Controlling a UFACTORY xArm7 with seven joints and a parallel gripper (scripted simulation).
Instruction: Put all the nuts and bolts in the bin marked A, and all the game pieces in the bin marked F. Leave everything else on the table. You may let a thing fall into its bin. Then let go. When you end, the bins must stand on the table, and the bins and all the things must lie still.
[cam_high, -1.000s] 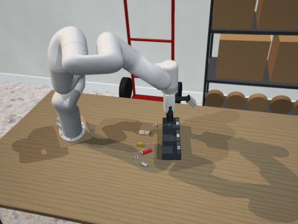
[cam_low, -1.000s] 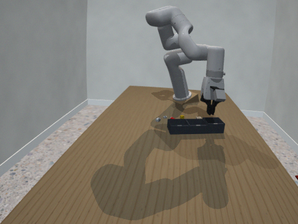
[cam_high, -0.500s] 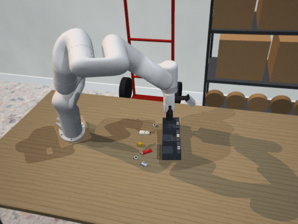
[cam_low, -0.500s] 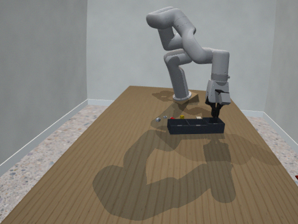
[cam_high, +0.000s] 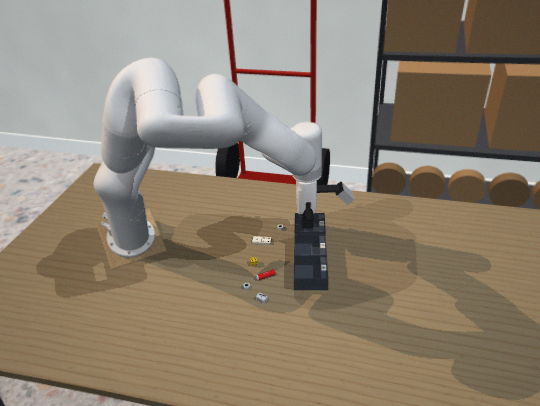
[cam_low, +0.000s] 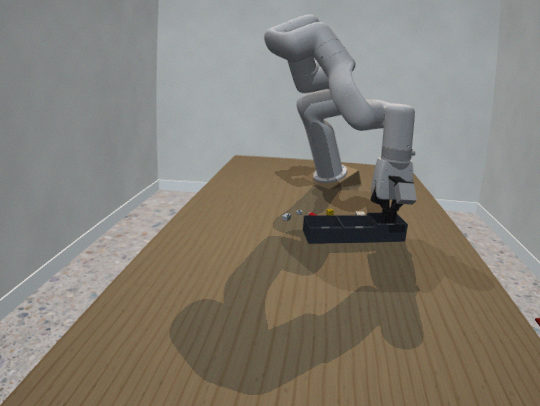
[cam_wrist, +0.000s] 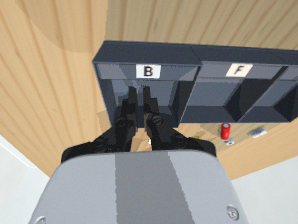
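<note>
The metal piece lies 20 mm behind my hand, 270 mm to the right of it and 40 mm below it. From my hand the other things lie so: white domino: 100 mm behind, 70 mm to the right, 40 mm below; yellow die: 90 mm behind, 160 mm to the right, 40 mm below; dark bin: 40 mm ahead, 80 mm to the right, 30 mm below.
</note>
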